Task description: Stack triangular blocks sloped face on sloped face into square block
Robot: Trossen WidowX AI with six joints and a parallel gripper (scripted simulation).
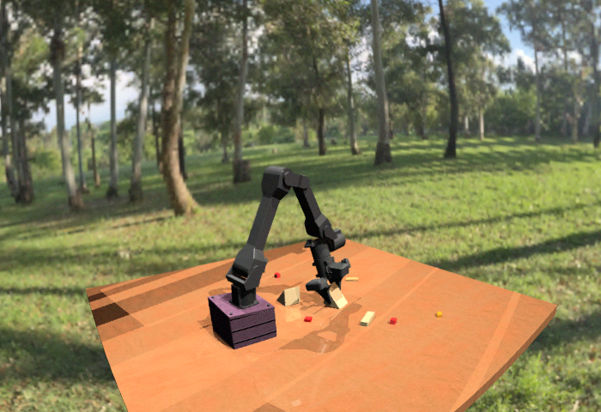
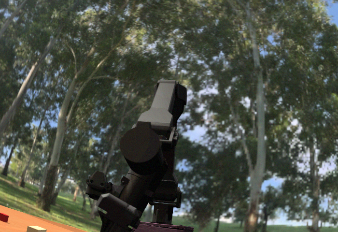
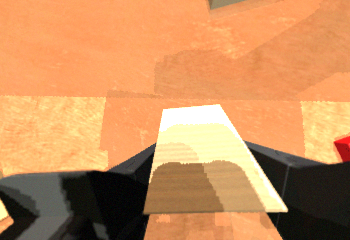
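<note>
Right now the cream bar is 4 cm behind my gripper tip, 16 cm to the right of it and 1 cm below it. From my gripper tip the other things lie so: flat dark piece: 20 cm ahead, 8 cm to the left, 1 cm below; orange cube: 10 cm ahead, 35 cm to the right, 1 cm below; triangular block: 1 cm to the left, 1 cm above.
</note>
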